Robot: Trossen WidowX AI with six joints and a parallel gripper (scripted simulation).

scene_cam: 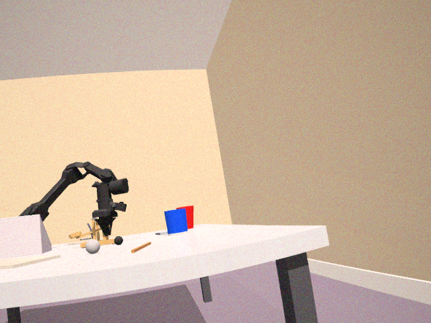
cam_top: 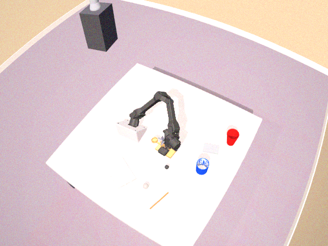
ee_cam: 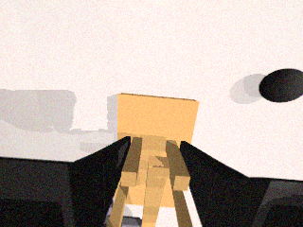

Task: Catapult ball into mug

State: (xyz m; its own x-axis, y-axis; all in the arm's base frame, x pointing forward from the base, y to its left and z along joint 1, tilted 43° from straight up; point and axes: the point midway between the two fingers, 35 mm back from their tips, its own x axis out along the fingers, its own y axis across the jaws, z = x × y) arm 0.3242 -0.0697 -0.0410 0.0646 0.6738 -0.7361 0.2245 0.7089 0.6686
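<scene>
Right now my gripper tip is 3 cm short of the small black ball, 13 cm to the left of it and 2 cm above it. The rest, counted from my gripper tip: grey flat plate (28 cm ahead, 14 cm to the left, 3 cm below); blue mug (27 cm ahead, 6 cm to the right); wooden catapult (6 cm behind, 4 cm to the left, 2 cm above).
</scene>
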